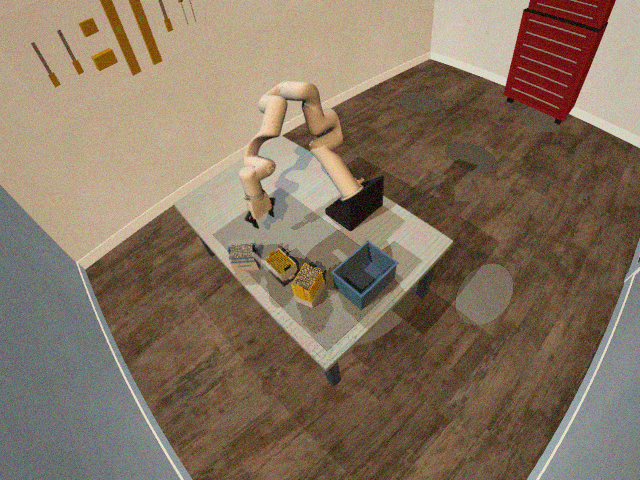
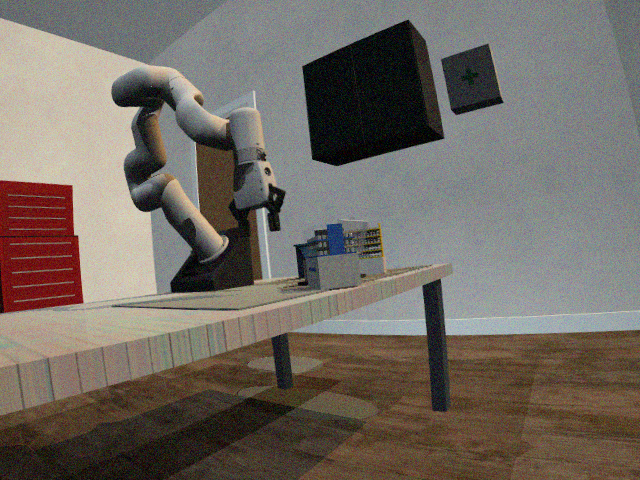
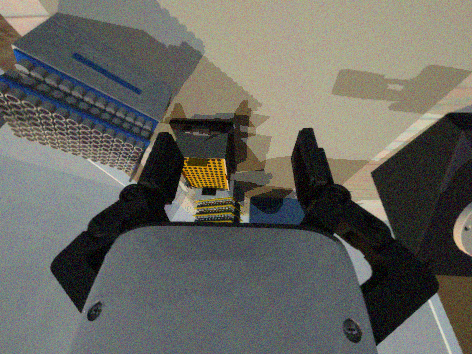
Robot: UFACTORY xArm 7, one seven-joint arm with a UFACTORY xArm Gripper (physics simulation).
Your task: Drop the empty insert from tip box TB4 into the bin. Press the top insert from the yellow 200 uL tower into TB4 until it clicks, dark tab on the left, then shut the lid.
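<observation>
My gripper (image 1: 262, 219) (image 2: 259, 227) (image 3: 234, 144) is wide open and empty, above the table on the arm's side of the boxes. An open tip box, apparently TB4 (image 1: 273, 272) (image 3: 202, 145), stands in the middle of the row. A yellow insert (image 1: 279, 260) (image 3: 206, 172) without visible tips sits in it; I cannot make out its lid clearly. The yellow tower (image 1: 306, 288) (image 2: 381, 240) (image 3: 216, 210) stands beside it, with a tip-filled insert (image 1: 310, 275) on top. The blue bin (image 1: 348, 289) (image 3: 285, 214) stands beyond the tower; its inside is dark.
A blue-striped tower (image 1: 242, 258) (image 2: 334, 238) (image 3: 85, 95) of tips stands on a grey box (image 2: 336, 271) at the row's other end. The arm's black base (image 1: 361, 206) (image 2: 217, 271) (image 3: 420, 175) stands on the table (image 1: 421, 232) (image 2: 155, 330). A red cabinet (image 1: 550, 67) (image 2: 38, 258) stands beyond.
</observation>
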